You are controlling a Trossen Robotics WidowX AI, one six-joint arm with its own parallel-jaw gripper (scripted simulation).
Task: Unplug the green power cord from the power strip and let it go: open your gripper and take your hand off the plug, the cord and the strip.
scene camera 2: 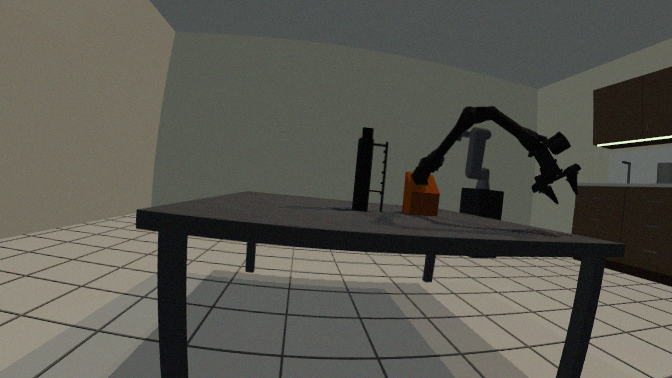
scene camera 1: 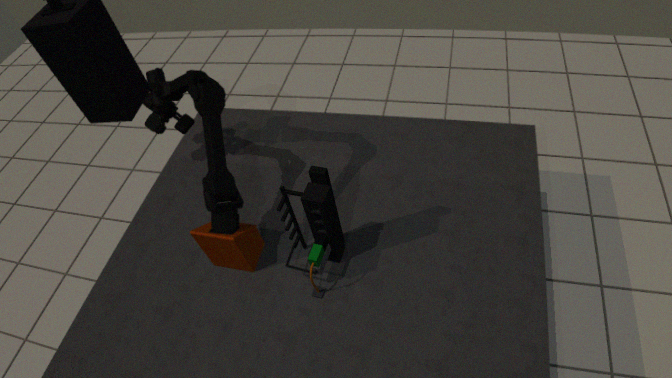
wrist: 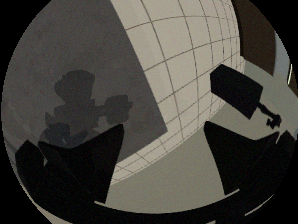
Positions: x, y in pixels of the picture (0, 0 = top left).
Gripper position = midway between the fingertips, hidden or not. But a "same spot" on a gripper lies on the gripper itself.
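You'd see the gripper in scene camera 1 (174, 120), and it also shows in scene camera 2 and in the wrist view. On the gripper, (wrist: 86, 170) and (scene camera 2: 546, 190) are the same spot.
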